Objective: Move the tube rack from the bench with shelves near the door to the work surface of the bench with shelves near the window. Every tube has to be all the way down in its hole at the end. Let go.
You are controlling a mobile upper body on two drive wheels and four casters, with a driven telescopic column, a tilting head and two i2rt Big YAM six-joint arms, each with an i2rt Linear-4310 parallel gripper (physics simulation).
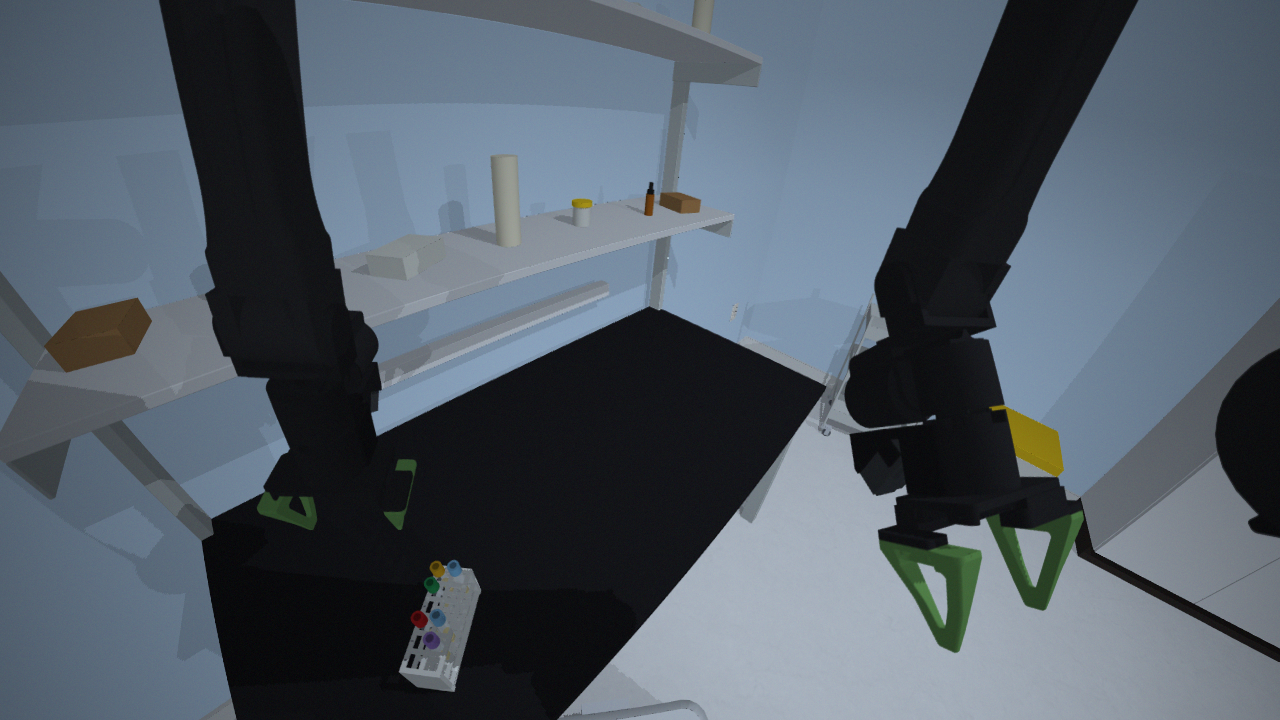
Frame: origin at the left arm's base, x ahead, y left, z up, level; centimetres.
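Seen in the pictures: left gripper, fingertip midpoint: (357, 525); right gripper, fingertip midpoint: (995, 627).
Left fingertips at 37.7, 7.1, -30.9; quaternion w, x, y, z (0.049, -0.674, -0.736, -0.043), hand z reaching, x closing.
A point is followed by its place in that frame, as x, y, z.
The white tube rack (463, 617) {38.4, 1.5, -59.6} stands on the black work surface (572, 447) {79.6, -17.5, -64.2} of the bench with shelves, near its front left part. Several tubes with orange, light blue, green, red and purple caps stand in it; whether each is all the way down cannot be told. My left gripper (350, 517) {37.7, 7.1, -30.9} is open and empty, above the surface, up and to the left of the rack and apart from it. My right gripper (996, 626) {15.3, -45.6, -17.3} is open and empty, over the floor to the right of the bench.
A shelf (546, 250) {90.7, -12.9, -18.5} above the bench holds a brown box (100, 334) {53.6, 43.5, -14.8}, a pale box (404, 257) {76.6, 10.3, -14.6}, a tall cream cylinder (505, 201) {92.8, -4.9, -9.1}, a yellow-lidded jar (581, 214) {108.5, -20.4, -15.4}, an amber bottle (649, 201) {122.6, -39.6, -14.4} and a small brown box (680, 202) {128.2, -50.1, -15.3}. A yellow object (1033, 440) {86.7, -233.2, -95.4} is behind my right arm.
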